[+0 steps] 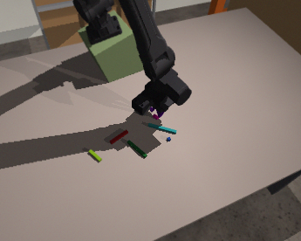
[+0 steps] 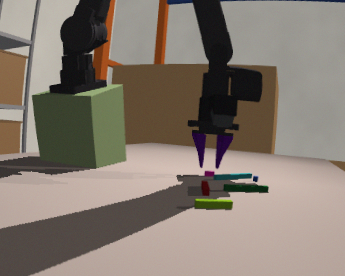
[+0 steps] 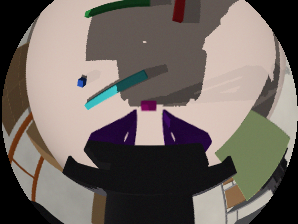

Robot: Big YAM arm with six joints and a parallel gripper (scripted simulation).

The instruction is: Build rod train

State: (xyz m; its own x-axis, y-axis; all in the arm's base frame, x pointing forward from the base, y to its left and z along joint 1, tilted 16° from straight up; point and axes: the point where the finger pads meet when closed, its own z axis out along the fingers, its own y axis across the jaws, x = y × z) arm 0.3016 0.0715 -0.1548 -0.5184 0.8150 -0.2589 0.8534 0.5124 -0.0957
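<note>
Right now my hand is 20 mm above the magenta rod. Round my hand: turquoise rod: 60 mm ahead, 20 mm below; blue rod: 100 mm ahead, 10 mm to the left, 20 mm below; green rod: 110 mm ahead, 100 mm to the right, 20 mm below.
</note>
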